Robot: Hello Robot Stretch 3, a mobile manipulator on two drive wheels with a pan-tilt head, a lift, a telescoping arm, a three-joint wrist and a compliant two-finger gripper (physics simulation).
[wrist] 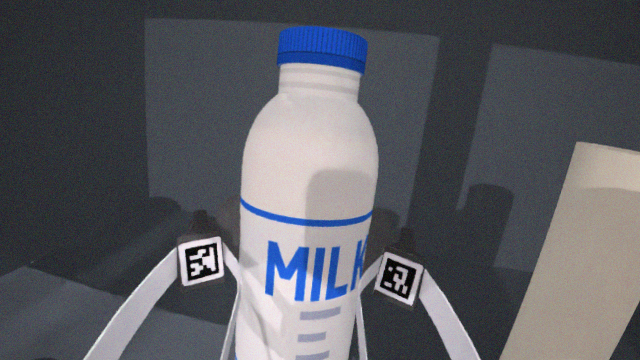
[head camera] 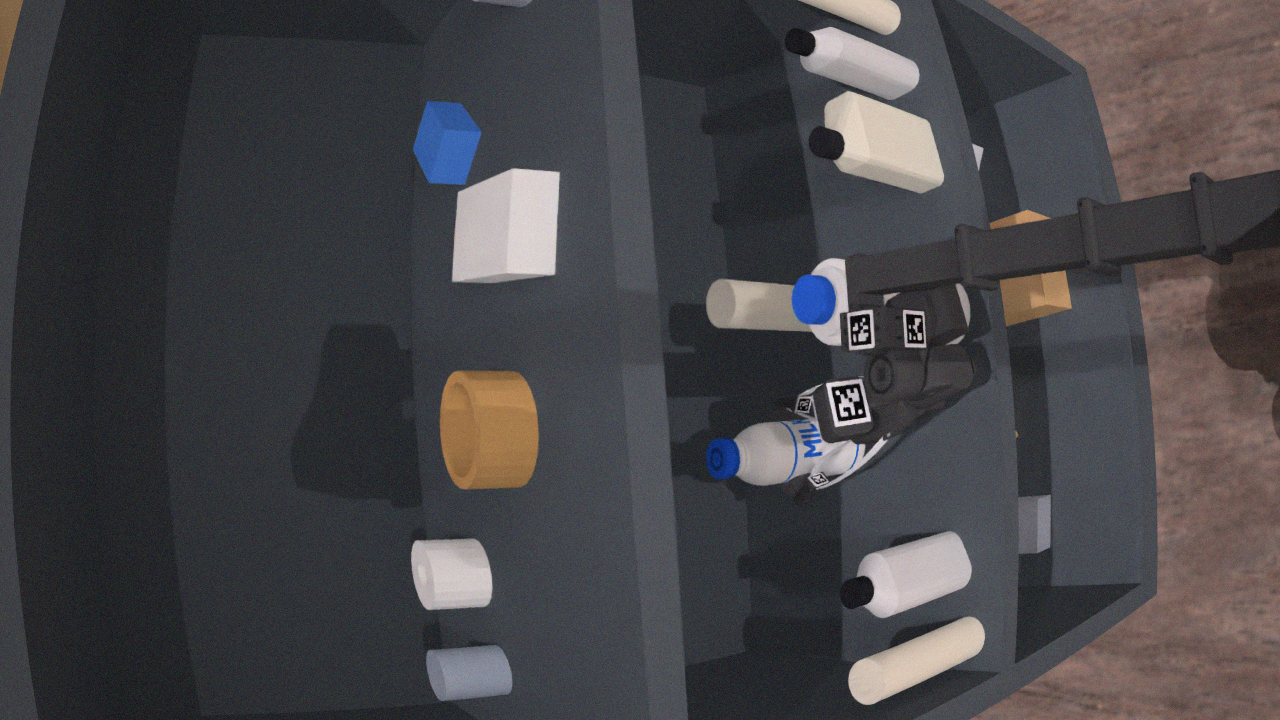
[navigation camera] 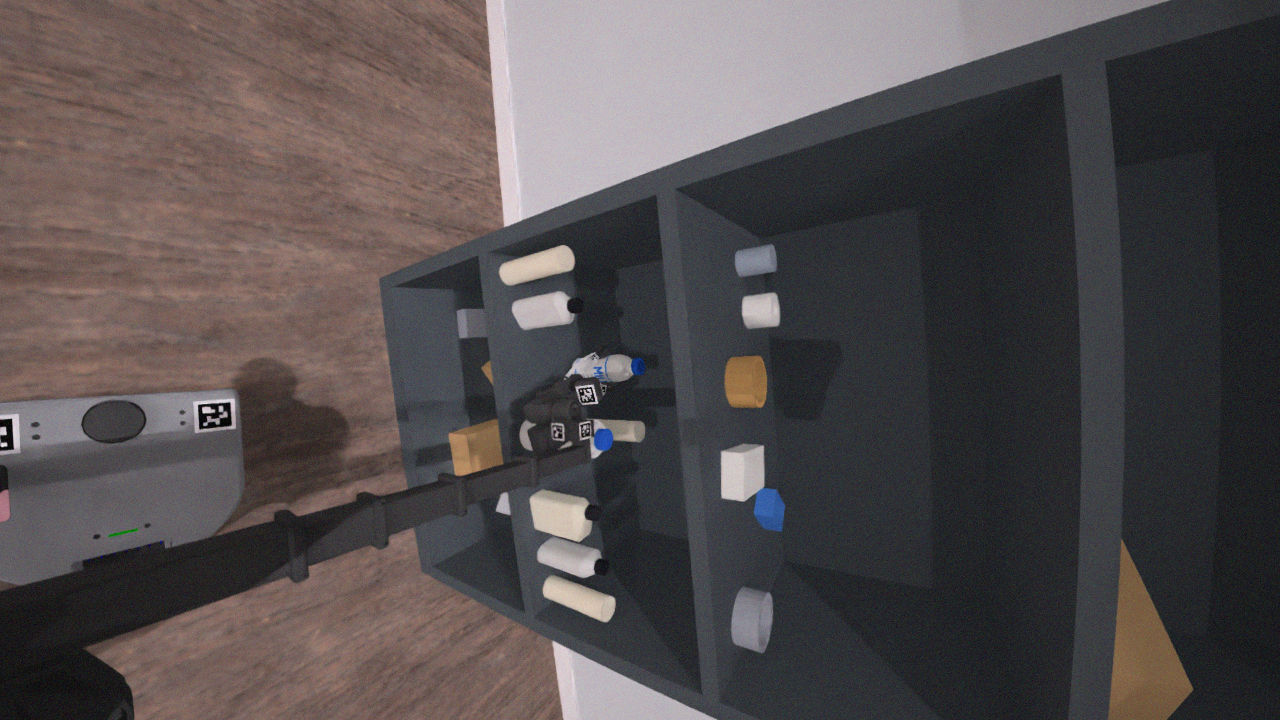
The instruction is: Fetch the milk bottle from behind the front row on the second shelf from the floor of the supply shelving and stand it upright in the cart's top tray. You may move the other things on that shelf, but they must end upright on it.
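Seen in the pictures: gripper, fingertip midpoint: [wrist: 304, 225]; robot's base at its link origin: [navigation camera: 116, 419].
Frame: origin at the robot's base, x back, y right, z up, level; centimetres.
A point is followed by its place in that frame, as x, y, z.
The milk bottle [head camera: 771, 453] @(-4.6, 74.0, 69.9) [navigation camera: 615, 368] @(-4.8, 73.8, 69.5) [wrist: 310, 165] @(-4.0, 73.8, 69.1), white with a blue cap and MILK label, is upright between the fingers of my gripper [head camera: 810, 443] [navigation camera: 594, 372] @(-5.4, 78.8, 64.2) [wrist: 304, 225] @(-5.4, 78.8, 64.2). The gripper is shut on it, one finger on each side. The bottle is inside the second-shelf bay, above or on the shelf board [head camera: 930, 483] @(-9.5, 64.7, 53.3) [navigation camera: 535, 360] @(-7.7, 63.8, 53.3). Its base is hidden, so contact with the board cannot be told. A white bottle with a blue cap [head camera: 813, 299] @(9.3, 61.1, 75.3) [navigation camera: 603, 439] @(9.2, 60.9, 75.3) stands beside my wrist, partly hidden by it. The cart does not show.
A cream cylinder [head camera: 756, 304] @(10.9, 77.6, 68.3) [navigation camera: 626, 430] @(10.6, 77.7, 69.0) [wrist: 575, 280] @(9.5, 78.3, 64.4) stands behind the blue-capped bottle. A black-capped white bottle [head camera: 917, 573] @(-17.7, 58.3, 62.9) [navigation camera: 543, 310] @(-18.0, 58.0, 63.1) and another cream cylinder [head camera: 917, 660] @(-26.2, 54.8, 65.9) [navigation camera: 537, 265] @(-26.6, 54.7, 65.5) stand on one side. A cream jug [head camera: 890, 143] @(26.6, 59.9, 62.6) [navigation camera: 560, 514] @(26.2, 59.8, 63.0) stands beyond my arm [head camera: 1056, 241] @(10.5, 32.2, 76.8) [navigation camera: 402, 505] @(9.4, 21.5, 77.1).
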